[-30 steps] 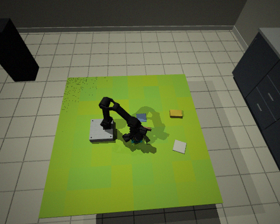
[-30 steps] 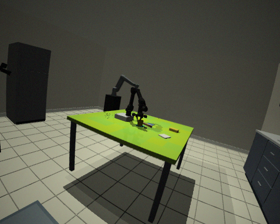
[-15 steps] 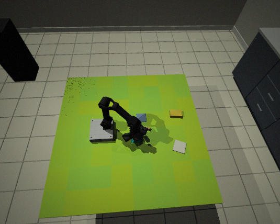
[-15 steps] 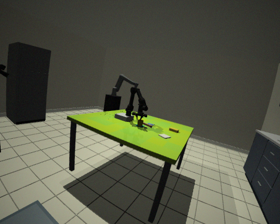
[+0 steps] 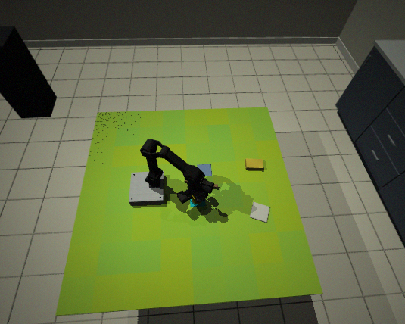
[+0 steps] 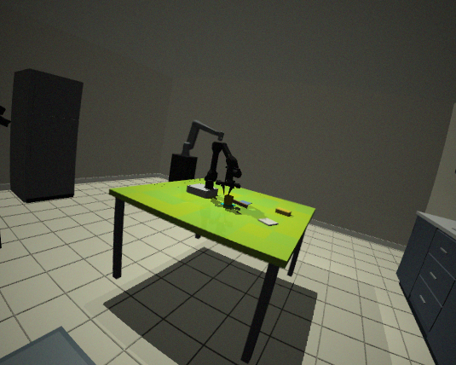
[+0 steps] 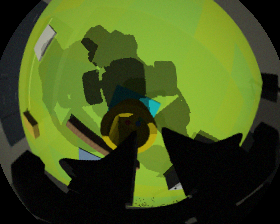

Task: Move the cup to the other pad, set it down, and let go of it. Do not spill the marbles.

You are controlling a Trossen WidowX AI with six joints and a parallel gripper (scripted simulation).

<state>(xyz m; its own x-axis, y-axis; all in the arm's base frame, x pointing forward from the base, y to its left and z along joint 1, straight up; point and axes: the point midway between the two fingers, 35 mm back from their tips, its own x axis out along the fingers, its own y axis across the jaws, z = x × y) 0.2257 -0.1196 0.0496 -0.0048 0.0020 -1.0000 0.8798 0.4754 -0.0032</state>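
Now: gripper tip 20 mm short of the brown-yellow cup, 10 mm to the right of it and 40 mm above it. The rest, counted from my gripper tip: blue-grey pad 90 mm ahead, 210 mm to the left, 80 mm below; then brown stick 60 mm ahead, 110 mm to the left, 70 mm below; then cyan pad 20 mm ahead, 10 mm to the left, 80 mm below.
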